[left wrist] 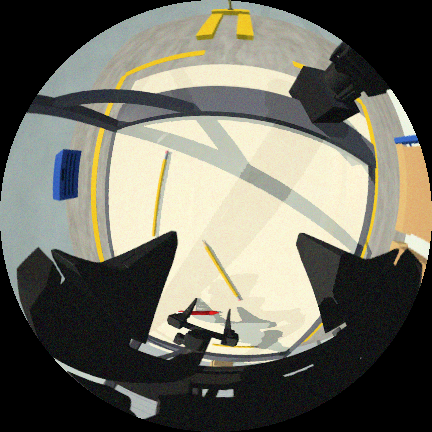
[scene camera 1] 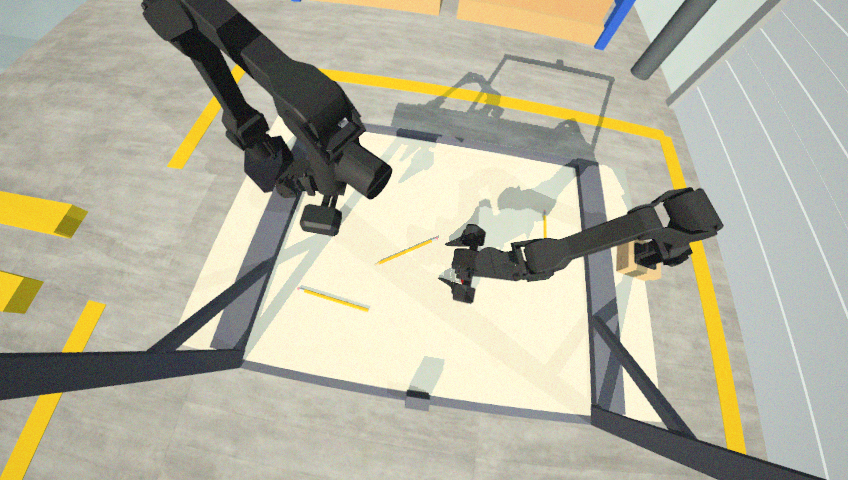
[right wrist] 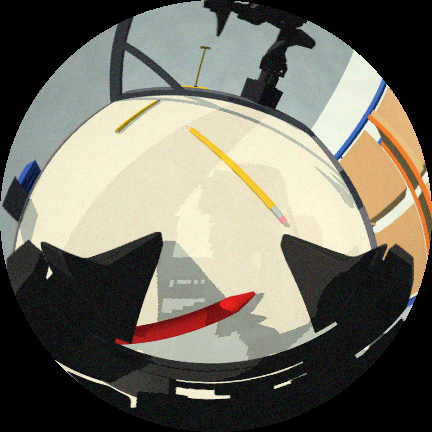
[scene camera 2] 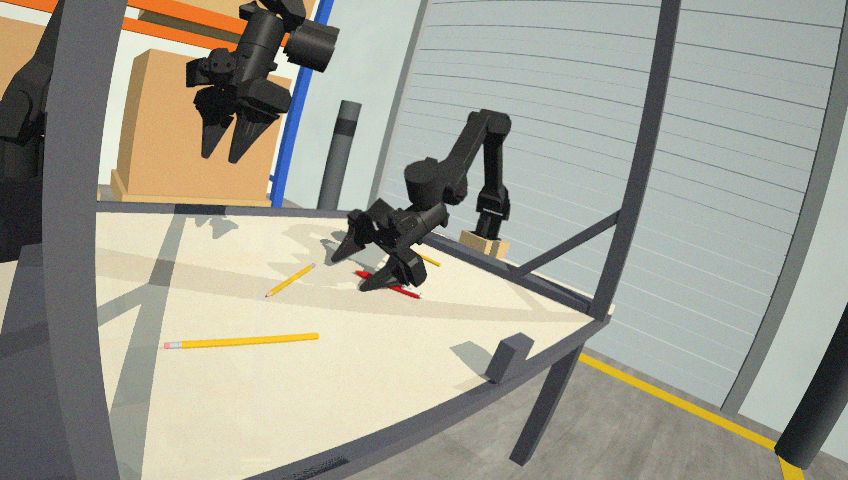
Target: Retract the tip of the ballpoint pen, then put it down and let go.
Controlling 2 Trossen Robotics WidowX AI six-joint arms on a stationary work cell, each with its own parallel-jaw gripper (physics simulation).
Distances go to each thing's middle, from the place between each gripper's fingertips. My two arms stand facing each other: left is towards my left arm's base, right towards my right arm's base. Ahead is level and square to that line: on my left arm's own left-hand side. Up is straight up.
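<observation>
Positions relative to my left hand: red ballpoint pen (right wrist: pixel 214 312), 170 mm below, 30 mm behind, 320 mm to the right; tan wooden block (scene camera 1: pixel 625 264), 150 mm below, 140 mm ahead, 800 mm to the right; grey block (scene camera 2: pixel 511 353), 140 mm below, 320 mm behind, 270 mm to the right.
My right hand is 6 cm to the left of the red ballpoint pen and 4 cm past it. Relative to my right hand, the tan wooden block is 1 cm above, 14 cm ahead and 55 cm to the right; the grey block is 2 cm above, 33 cm behind and 1 cm to the right.
</observation>
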